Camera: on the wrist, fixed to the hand. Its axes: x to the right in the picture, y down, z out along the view.
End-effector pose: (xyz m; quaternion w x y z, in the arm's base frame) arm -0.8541 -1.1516 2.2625 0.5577 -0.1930 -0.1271 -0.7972
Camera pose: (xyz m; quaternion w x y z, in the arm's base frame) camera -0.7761 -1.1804 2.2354 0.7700 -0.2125 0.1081 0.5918
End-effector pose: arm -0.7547 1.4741 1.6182 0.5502 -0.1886 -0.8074 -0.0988
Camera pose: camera -0.6966 1.5392 1.6121 0.0080 0.7998 -0.1283 -0.5863
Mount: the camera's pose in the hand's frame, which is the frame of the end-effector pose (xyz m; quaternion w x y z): -0.0117 0.0835 -0.0233 0.0151 -0.0191 0.1255 -0.9918
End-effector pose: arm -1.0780 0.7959 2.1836 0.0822 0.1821 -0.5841 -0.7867
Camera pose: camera -1.0653 0.7538 2.2592 0.7022 -0.6792 -0.1971 0.0817
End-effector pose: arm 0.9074 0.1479 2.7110 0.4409 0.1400 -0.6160 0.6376
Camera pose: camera 0.8612 0.1769 2.6426 0.7190 0.5246 0.1727 -0.4219
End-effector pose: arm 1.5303 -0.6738 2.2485 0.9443 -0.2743 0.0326 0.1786
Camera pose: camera 1.4906 -0.6243 2.1883 0.1821 -0.0769 -0.1565 -0.9677
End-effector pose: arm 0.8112 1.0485 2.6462 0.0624 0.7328 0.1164 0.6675
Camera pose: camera 0.7944 0.9635 2.6579 0.6624 -0.1893 0.7236 0.0424
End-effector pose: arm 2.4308 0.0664 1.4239 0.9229 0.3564 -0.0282 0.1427
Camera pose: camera 2.3948 0.1380 1.4590 0.1658 -0.0022 0.4662 -0.8690
